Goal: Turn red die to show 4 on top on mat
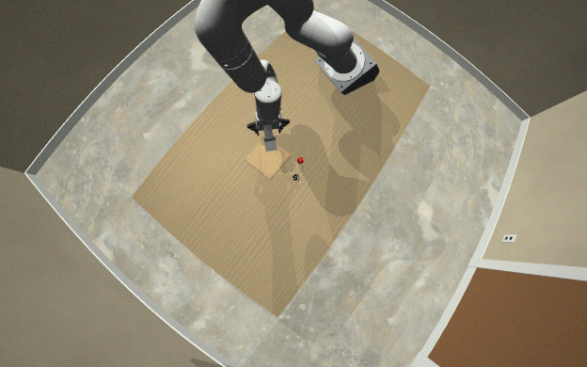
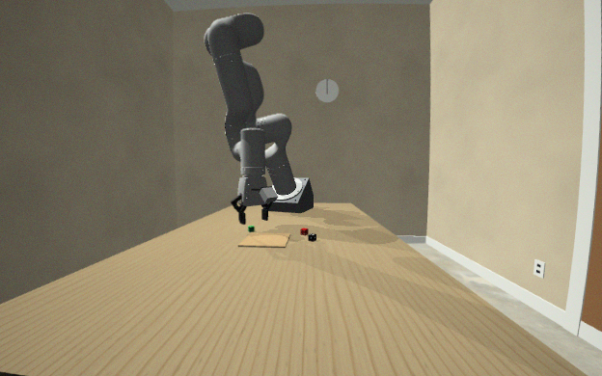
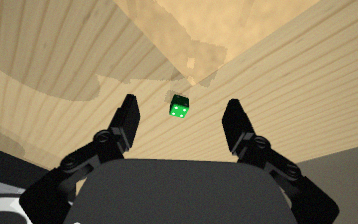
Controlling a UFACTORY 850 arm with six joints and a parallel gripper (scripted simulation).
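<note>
Right now the green die is 2 cm behind my hand, 1 cm to the right of it and 4 cm below it. The rest, counted from my hand: black die (13 cm ahead, 18 cm to the left, 4 cm below); then tan mat (9 cm ahead, 4 cm to the left, 5 cm below); then red die (6 cm ahead, 17 cm to the left, 4 cm below).
</note>
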